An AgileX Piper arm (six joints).
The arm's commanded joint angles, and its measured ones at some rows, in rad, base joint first. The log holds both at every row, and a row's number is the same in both.
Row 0, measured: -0.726, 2.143, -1.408, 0.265, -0.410, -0.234
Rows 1 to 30, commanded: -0.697, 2.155, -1.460, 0.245, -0.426, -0.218; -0.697, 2.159, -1.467, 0.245, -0.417, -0.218; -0.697, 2.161, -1.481, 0.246, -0.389, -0.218; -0.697, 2.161, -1.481, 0.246, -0.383, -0.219; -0.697, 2.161, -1.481, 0.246, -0.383, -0.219; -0.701, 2.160, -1.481, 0.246, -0.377, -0.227; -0.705, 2.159, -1.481, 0.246, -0.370, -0.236; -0.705, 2.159, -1.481, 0.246, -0.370, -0.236; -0.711, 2.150, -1.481, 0.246, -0.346, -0.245; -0.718, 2.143, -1.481, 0.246, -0.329, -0.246; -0.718, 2.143, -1.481, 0.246, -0.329, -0.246; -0.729, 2.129, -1.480, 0.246, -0.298, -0.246; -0.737, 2.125, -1.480, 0.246, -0.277, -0.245; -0.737, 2.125, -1.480, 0.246, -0.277, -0.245; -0.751, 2.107, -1.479, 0.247, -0.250, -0.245; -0.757, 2.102, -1.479, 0.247, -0.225, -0.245; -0.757, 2.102, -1.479, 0.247, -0.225, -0.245; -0.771, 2.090, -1.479, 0.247, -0.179, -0.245; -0.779, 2.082, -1.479, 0.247, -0.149, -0.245; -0.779, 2.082, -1.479, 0.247, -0.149, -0.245; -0.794, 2.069, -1.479, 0.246, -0.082, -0.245; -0.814, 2.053, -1.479, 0.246, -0.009, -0.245; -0.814, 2.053, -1.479, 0.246, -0.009, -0.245; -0.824, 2.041, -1.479, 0.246, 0.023, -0.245; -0.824, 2.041, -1.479, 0.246, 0.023, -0.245; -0.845, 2.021, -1.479, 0.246, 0.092, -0.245; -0.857, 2.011, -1.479, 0.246, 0.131, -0.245; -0.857, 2.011, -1.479, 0.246, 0.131, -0.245; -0.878, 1.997, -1.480, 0.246, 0.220, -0.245; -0.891, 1.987, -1.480, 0.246, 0.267, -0.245
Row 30, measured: -0.860, 2.018, -1.472, 0.251, 0.135, -0.245
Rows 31 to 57, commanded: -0.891, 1.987, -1.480, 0.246, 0.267, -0.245; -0.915, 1.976, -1.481, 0.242, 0.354, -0.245; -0.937, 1.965, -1.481, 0.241, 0.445, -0.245; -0.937, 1.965, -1.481, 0.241, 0.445, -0.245; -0.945, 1.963, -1.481, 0.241, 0.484, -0.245; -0.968, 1.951, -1.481, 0.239, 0.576, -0.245; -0.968, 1.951, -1.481, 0.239, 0.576, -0.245; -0.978, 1.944, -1.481, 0.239, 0.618, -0.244; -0.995, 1.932, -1.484, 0.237, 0.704, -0.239; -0.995, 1.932, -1.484, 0.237, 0.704, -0.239; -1.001, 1.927, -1.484, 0.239, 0.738, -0.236; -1.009, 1.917, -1.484, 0.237, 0.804, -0.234; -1.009, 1.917, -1.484, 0.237, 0.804, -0.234; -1.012, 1.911, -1.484, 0.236, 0.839, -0.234; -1.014, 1.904, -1.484, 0.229, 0.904, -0.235; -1.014, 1.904, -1.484, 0.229, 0.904, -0.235; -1.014, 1.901, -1.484, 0.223, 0.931, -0.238; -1.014, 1.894, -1.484, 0.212, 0.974, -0.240; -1.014, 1.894, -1.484, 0.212, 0.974, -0.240; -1.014, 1.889, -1.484, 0.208, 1.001, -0.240; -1.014, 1.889, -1.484, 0.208, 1.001, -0.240; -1.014, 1.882, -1.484, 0.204, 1.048, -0.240; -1.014, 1.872, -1.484, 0.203, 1.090, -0.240; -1.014, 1.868, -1.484, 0.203, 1.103, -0.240; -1.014, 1.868, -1.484, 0.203, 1.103, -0.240; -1.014, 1.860, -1.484, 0.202, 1.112, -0.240; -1.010, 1.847, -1.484, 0.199, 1.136, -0.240
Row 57, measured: -1.009, 1.870, -1.478, 0.209, 1.094, -0.237
